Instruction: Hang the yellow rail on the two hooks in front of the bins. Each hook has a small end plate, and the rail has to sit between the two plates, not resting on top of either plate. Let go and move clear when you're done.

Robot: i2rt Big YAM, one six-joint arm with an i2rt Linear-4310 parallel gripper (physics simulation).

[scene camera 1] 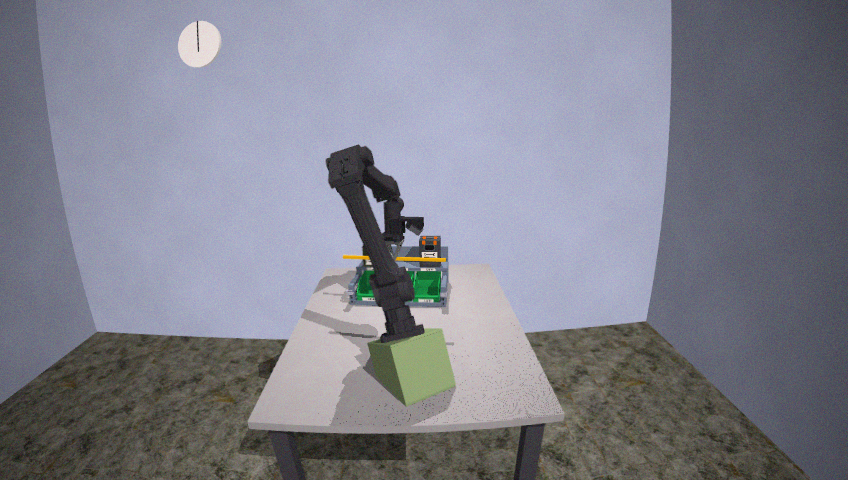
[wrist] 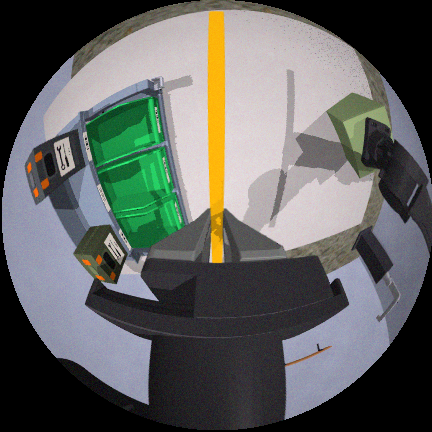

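Pixels of known places: gripper, fingertip midpoint: (scene camera 1: 394, 259) (wrist: 216, 214); arm's base, link origin: (scene camera 1: 403, 336) (wrist: 375, 143).
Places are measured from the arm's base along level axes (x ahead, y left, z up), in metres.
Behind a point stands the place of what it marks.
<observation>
My gripper (scene camera 1: 397, 252) {x 0.376, y 0.035, z 0.097 m} (wrist: 216, 214) {x 0.376, y 0.035, z 0.097 m} is shut on the yellow rail (scene camera 1: 421, 259) {x 0.350, y -0.060, z 0.103 m} (wrist: 216, 100) {x 0.357, y -0.051, z 0.107 m}, near the rail's middle. The rail is roughly level, raised above the table, and runs crosswise; the arm hides part of it in the scene view. The green bins (scene camera 1: 427, 286) {x 0.624, y -0.086, z -0.114 m} (wrist: 131, 131) {x 0.529, y -0.074, z -0.117 m} sit in a blue-grey rack (scene camera 1: 398, 304) (wrist: 120, 93) {x 0.491, y -0.148, z -0.041 m}, to the left of the rail in the wrist view. A small pale hook (wrist: 158, 83) {x 0.431, y -0.140, z -0.071 m} shows at the rack's front corner. The other hook is not clear, near the gripper body. The rail is apart from the visible hook.
A dark box with orange marks (scene camera 1: 429, 249) {x 0.600, y -0.097, z 0.058 m} (wrist: 52, 162) {x 0.601, y -0.095, z 0.058 m} and an olive box (wrist: 101, 254) {x 0.627, y 0.108, z 0.047 m} stand on the rack behind the bins. The arm's base is on a light green block (scene camera 1: 413, 368) {x -0.106, y -0.026, z -0.039 m} (wrist: 357, 125) {x 0.064, y -0.030, z -0.017 m} near the front of the table (scene camera 1: 493, 368) {x 0.002, y -0.259, z -0.126 m} (wrist: 255, 65) {x 0.240, y -0.160, z -0.126 m}.
</observation>
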